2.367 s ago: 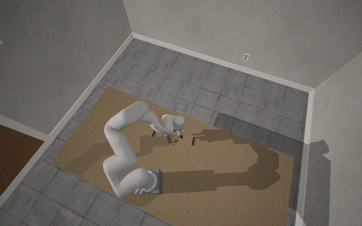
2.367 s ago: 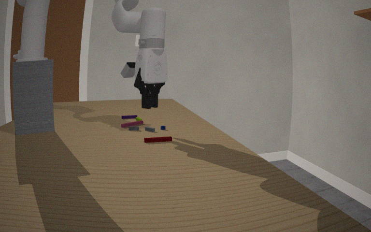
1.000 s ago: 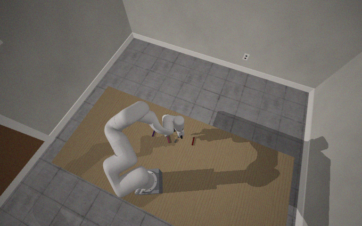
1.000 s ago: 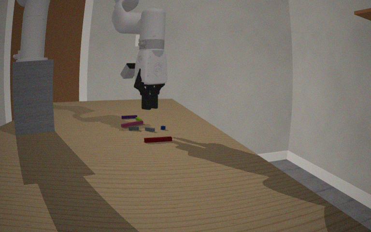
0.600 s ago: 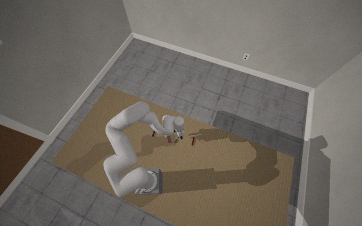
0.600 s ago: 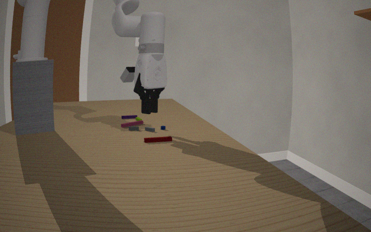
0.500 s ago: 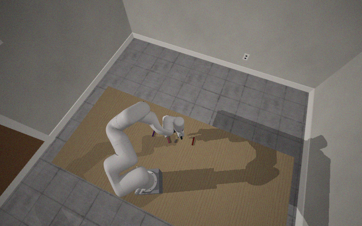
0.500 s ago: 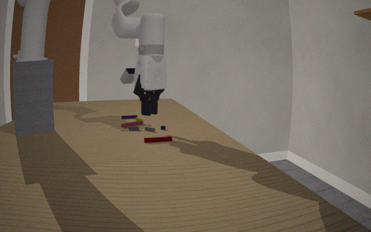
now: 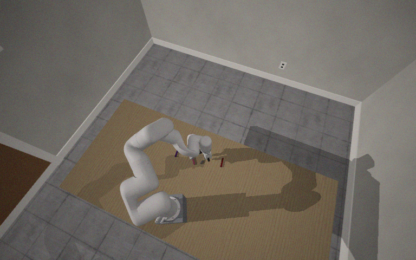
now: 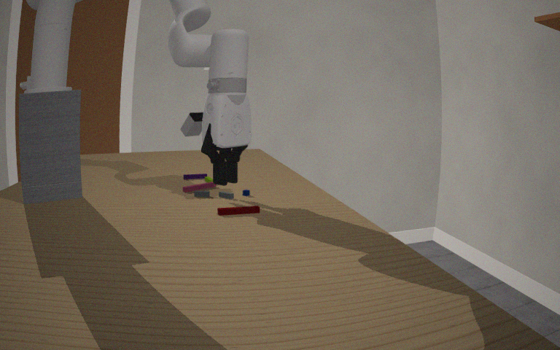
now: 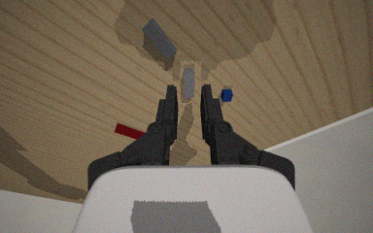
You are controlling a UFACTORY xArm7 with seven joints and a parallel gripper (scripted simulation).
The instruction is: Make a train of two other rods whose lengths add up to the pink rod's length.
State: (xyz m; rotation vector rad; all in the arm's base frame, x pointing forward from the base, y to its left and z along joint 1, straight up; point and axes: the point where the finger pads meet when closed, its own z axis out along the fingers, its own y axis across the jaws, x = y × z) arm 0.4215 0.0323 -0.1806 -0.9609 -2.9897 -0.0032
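The blue rod lies 40 mm below my hand, 40 mm ahead of it and 20 mm to the left of it. The rest, counted from my hand: grey rod 50 mm behind, 40 mm below, 10 mm to the left; then red rod 120 mm to the right, 40 mm below, 30 mm ahead; then pink rod 80 mm to the left, 60 mm behind, 40 mm below.
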